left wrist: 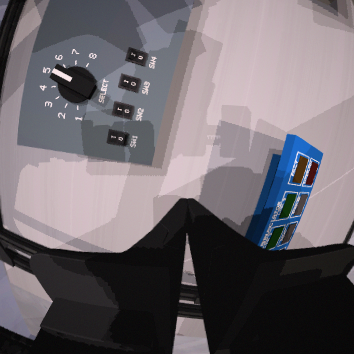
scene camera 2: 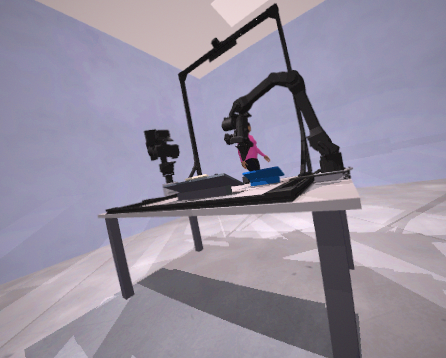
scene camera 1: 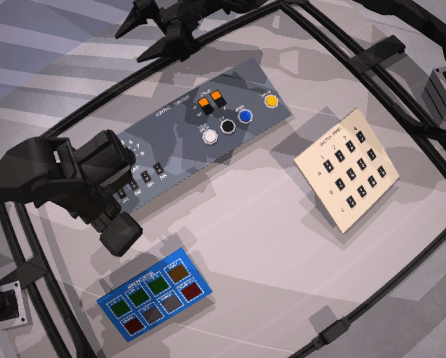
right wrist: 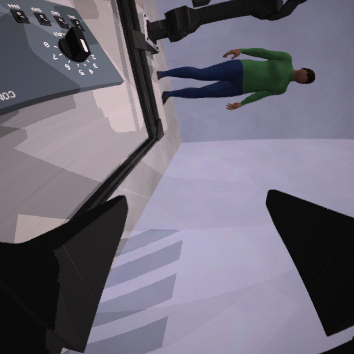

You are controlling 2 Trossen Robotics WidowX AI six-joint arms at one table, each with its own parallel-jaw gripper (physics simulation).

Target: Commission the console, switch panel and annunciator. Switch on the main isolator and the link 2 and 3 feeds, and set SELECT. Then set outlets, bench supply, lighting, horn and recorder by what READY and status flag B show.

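Places are measured from the left arm's base along level axes (x ahead, y left, z up), in centimetres.
Pixels of known places: left gripper, fingertip midpoint: (left wrist: 185,204) (scene camera 2: 243,160) (scene camera 1: 114,215); right gripper, fingertip midpoint: (scene camera 2: 174,151) (scene camera 1: 126,49) (right wrist: 197,199); left arm's base at its link origin: (scene camera 2: 333,170) (scene camera 1: 6,305) (right wrist: 150,32); right arm's base at its link origin: (scene camera 2: 169,183).
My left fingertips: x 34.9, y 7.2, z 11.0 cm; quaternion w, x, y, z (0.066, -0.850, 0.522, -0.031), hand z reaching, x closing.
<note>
Ahead of a thing's pixels: the offset from my left fingertips to its middle.
The console {dx +16.9, dy +16.2, dz -9.4 cm} (scene camera 1: 175,135) (left wrist: 100,25) (right wrist: 30,65) has a SELECT knob {dx +3.7, dy +13.6, dz -5.4 cm} (left wrist: 75,84) (right wrist: 75,46) whose white mark points at 5 in the left wrist view. Its four small switches, SW1 {dx +0.4, dy +8.2, dz -8.2 cm} (left wrist: 118,137) to SW4 {dx +9.1, dy +10.4, dz -8.3 cm} (left wrist: 136,56), sit beside the knob. Two orange-ended rockers and four round buttons are farther along. The beige switch panel {dx +43.4, dy -2.5, dz -9.2 cm} (scene camera 1: 315,172) has three rows of switches. The blue annunciator {dx +0.7, dy -13.1, dz -10.3 cm} (scene camera 1: 207,292) (scene camera 2: 265,176) (left wrist: 295,145) shows dark green, amber, grey and dark red tiles. My left gripper (scene camera 1: 121,235) (left wrist: 185,204) is shut and empty, above the table between console and annunciator. My right gripper (scene camera 1: 127,49) (right wrist: 197,199) is open and empty beyond the frame bar.
The left arm covers the knob and the console's left end in scene camera 1. A black frame (scene camera 1: 112,94) runs round the table, with an overhead bar (scene camera 2: 245,26). People in pink (scene camera 2: 254,150) and green (right wrist: 267,70) stand beyond the table.
</note>
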